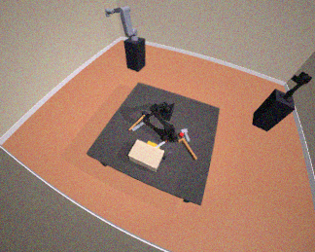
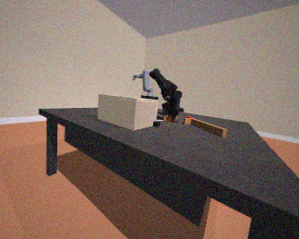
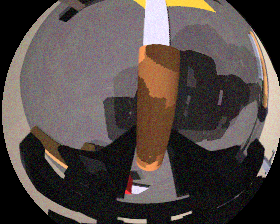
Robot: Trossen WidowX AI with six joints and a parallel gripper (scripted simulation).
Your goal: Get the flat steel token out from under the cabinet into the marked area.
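The small red piece lies 100 mm behind my gripper tip, 100 mm to the left of it and 10 mm above it. From my gripper tip the other things lie so: steel token: 250 mm ahead, 140 mm to the right; grey bar: 70 mm ahead, 400 mm to the right.
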